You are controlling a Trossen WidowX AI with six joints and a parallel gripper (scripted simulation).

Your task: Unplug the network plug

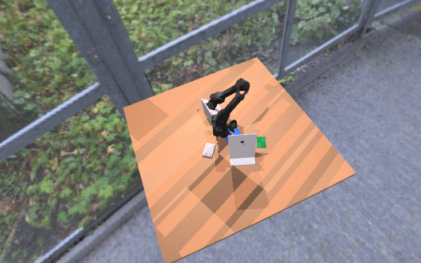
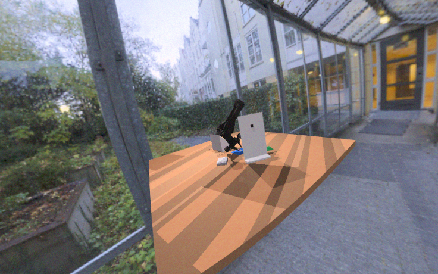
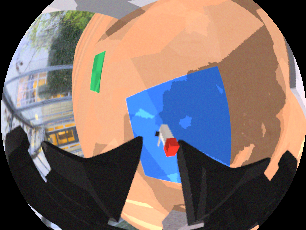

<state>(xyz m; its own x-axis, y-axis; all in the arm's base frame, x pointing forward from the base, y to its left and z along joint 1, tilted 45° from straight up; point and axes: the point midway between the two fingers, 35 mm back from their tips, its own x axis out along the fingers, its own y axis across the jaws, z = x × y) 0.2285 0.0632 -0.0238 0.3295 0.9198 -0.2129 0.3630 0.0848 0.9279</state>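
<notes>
Now: gripper tip 2 cm above the blue marked square. Round my gripper tip: green square: 17 cm ahead, 14 cm to the left, 2 cm below; then grey panel: 21 cm ahead, 5 cm to the right, 12 cm above; then network plug: 1 cm below.
</notes>
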